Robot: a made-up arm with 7 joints. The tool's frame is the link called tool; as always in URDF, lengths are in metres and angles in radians. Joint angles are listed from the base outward. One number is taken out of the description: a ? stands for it. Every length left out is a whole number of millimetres.
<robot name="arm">
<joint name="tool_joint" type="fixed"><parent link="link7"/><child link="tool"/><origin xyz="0 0 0" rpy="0 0 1.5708"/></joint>
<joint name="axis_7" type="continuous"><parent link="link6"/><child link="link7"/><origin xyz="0 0 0" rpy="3.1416 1.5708 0"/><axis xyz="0 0 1"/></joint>
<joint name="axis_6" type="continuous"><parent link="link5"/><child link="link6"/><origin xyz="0 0 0" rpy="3.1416 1.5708 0"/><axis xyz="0 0 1"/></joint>
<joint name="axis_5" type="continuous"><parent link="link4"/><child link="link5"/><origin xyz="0.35 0.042 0" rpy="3.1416 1.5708 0"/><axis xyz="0 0 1"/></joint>
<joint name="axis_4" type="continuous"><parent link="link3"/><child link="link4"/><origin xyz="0 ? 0" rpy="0 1.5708 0"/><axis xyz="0 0 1"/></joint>
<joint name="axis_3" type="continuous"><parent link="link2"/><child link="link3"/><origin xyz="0.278 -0.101 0" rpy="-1.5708 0 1.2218"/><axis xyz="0 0 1"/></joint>
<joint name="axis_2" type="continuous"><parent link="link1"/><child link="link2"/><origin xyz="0 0 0" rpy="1.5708 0 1.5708"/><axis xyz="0 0 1"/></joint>
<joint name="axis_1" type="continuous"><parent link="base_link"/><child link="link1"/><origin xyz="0 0 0" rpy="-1.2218 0 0"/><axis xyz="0 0 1"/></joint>
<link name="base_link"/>
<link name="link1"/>
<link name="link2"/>
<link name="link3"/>
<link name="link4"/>
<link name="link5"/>
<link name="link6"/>
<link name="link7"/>
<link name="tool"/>
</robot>
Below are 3 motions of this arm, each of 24 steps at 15 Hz.
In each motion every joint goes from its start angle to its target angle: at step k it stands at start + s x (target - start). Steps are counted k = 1, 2, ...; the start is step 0. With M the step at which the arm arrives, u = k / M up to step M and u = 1 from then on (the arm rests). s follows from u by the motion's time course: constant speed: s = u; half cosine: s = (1 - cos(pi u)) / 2; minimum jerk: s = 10 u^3 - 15 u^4 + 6 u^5.
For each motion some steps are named. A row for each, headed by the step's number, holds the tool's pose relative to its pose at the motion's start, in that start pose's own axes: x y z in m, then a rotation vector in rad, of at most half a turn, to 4 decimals.
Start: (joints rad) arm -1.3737 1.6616 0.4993 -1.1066 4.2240 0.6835 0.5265
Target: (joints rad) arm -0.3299 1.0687 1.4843 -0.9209 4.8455 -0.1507 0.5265
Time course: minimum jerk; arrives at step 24
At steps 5, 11, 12, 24:
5: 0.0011 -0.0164 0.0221 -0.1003 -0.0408 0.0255
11: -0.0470 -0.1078 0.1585 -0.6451 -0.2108 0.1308
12: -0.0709 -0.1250 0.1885 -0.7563 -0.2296 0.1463
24: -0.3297 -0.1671 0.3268 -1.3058 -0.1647 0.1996

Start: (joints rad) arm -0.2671 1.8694 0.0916 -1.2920 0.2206 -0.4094 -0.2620
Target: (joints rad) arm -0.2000 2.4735 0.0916 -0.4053 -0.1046 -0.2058 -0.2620
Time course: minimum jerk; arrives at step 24
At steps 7, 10, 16, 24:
7: -0.0378 0.0394 0.0181 -0.0499 0.1429 -0.1461
10: -0.0751 0.1008 0.0446 -0.0973 0.3277 -0.3317
16: -0.1015 0.2706 0.1140 -0.1317 0.7612 -0.7369
24: -0.0826 0.3549 0.1491 -0.1096 0.9729 -0.9107

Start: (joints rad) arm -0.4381 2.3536 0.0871 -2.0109 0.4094 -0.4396 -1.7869
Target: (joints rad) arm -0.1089 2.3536 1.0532 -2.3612 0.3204 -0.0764 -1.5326
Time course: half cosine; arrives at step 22
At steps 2, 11, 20, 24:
2: -0.0040 0.0032 -0.0031 0.0057 0.0049 -0.0046
11: -0.0900 0.0933 -0.0532 0.1358 0.1320 -0.1177
20: -0.1504 0.1985 -0.0568 0.2531 0.2855 -0.2335
24: -0.1522 0.2030 -0.0560 0.2577 0.2927 -0.2384

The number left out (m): -0.033
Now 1 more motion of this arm.
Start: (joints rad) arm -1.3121 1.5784 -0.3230 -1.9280 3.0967 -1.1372 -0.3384
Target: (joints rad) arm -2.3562 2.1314 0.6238 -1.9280 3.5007 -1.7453 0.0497
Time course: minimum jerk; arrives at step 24
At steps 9, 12, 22, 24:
9: 0.0912 -0.2093 0.0535 -0.3251 -0.2142 0.4434
12: 0.1919 -0.3228 0.1717 -0.5819 -0.3034 0.8456
22: 0.3921 -0.2854 0.5266 -1.1203 -0.2027 1.7474
24: 0.3934 -0.2829 0.5300 -1.1257 -0.1994 1.7562

